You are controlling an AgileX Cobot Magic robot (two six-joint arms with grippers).
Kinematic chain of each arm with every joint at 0, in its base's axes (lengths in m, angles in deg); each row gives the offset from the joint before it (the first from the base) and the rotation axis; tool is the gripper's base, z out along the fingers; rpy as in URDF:
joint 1: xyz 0 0 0.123 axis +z
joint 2: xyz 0 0 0 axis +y
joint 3: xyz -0.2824 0 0.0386 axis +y
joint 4: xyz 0.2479 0 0.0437 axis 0.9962 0 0.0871
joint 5: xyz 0 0 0 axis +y
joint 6: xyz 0.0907 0 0.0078 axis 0.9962 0 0.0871
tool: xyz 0 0 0 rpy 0 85 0
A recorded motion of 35 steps. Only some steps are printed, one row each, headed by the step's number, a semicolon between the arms.
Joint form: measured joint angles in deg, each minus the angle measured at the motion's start. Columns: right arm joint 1, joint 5, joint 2, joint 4, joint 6, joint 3; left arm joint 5, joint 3, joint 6, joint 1, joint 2, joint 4.
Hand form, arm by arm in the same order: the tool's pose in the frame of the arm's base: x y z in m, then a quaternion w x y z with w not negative. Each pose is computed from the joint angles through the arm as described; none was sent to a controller.
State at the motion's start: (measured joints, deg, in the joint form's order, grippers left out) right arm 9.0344 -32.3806 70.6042 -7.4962 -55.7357 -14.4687; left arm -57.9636 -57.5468 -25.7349 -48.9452 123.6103 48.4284
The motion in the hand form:
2: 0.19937 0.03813 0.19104 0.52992 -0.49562 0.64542 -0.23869; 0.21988 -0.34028 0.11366 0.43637 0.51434 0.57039 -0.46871
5: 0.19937 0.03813 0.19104 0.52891 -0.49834 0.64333 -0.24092; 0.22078 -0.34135 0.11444 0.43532 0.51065 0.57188 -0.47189
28: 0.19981 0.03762 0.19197 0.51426 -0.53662 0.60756 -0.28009; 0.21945 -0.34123 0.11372 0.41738 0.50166 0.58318 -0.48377
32: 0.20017 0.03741 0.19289 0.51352 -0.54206 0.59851 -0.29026; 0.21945 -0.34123 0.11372 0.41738 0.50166 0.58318 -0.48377
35: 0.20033 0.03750 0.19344 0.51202 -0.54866 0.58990 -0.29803; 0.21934 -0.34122 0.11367 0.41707 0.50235 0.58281 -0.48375
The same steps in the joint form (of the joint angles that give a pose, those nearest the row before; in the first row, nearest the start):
2: 0.00 0.00 0.00 0.01 -1.07 0.00; 0.00 -0.98 -1.53 0.00 0.04 0.00
5: 0.00 0.00 0.00 0.00 -1.56 0.00; -0.04 -1.34 -2.25 0.00 0.13 0.00
28: 0.00 -0.59 0.00 0.79 -9.87 0.00; 0.07 -1.34 -5.65 0.00 0.13 1.11
32: 0.00 -1.18 0.00 1.19 -11.76 0.00; 0.07 -1.34 -5.65 0.00 0.13 1.11
35: 0.00 -1.55 0.00 1.19 -13.25 0.00; 0.07 -1.34 -5.65 0.00 0.13 1.21

